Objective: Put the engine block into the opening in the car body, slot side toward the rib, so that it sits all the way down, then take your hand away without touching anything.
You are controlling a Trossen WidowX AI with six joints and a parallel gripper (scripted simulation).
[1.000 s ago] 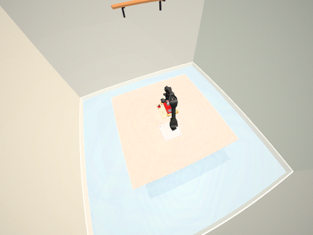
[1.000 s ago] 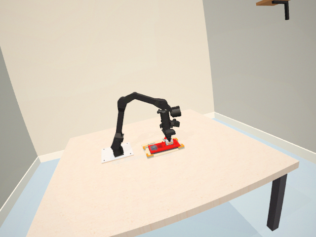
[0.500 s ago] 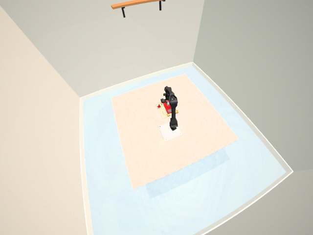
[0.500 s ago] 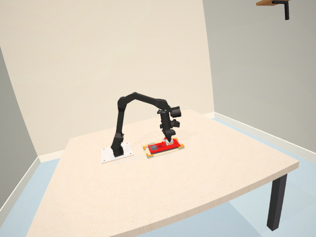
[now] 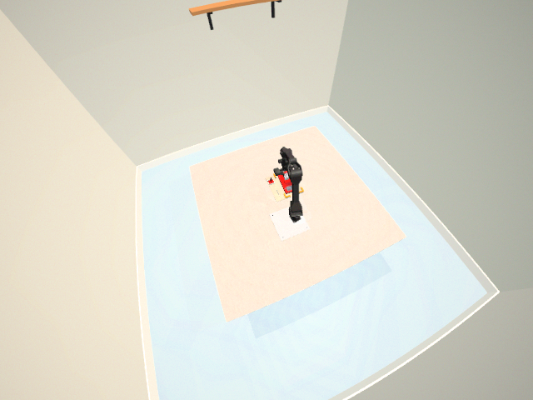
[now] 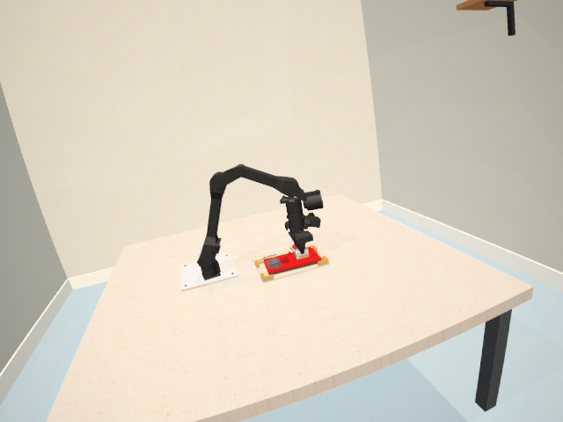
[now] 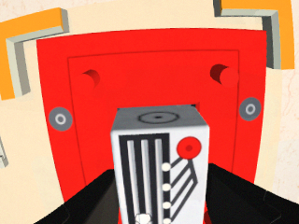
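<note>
The plate is 40 mm behind my gripper tip, 30 mm to the left of it and 30 mm below it. The rest, counted from my gripper tip: engine block: 10 mm below.
</note>
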